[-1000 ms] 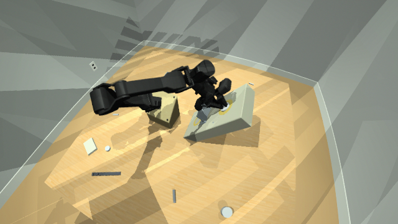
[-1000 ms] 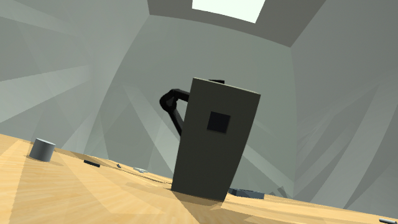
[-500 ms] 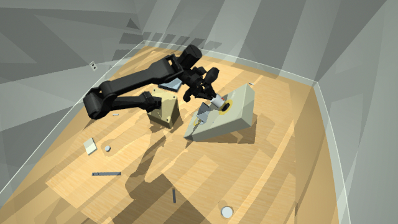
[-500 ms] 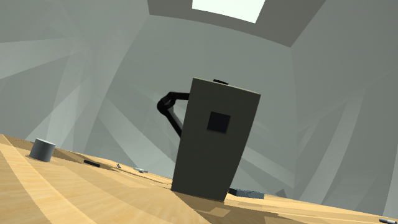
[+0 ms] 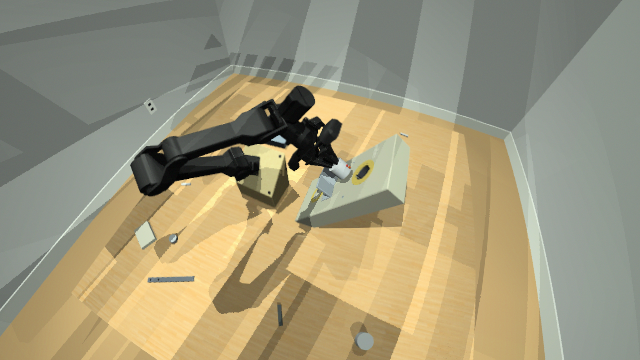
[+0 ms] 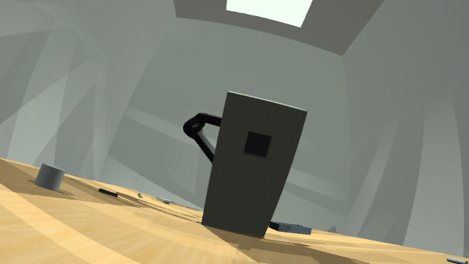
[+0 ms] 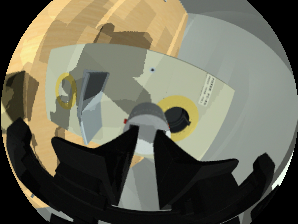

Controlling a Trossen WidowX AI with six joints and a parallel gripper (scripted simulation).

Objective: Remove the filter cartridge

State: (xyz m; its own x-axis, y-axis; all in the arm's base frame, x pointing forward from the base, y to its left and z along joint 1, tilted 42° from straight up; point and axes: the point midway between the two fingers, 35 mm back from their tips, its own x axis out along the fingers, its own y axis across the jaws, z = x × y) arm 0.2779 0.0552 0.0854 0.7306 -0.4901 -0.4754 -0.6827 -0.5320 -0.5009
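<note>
The round filter cartridge is 1 cm ahead of my gripper tip and 1 cm below it. The rest, counted from my gripper tip: cream service panel (4 cm ahead, 8 cm below); then grey-blue tray (33 cm behind, 30 cm to the left, 23 cm below); then short bar (6 cm behind, 39 cm to the right, 23 cm below).
</note>
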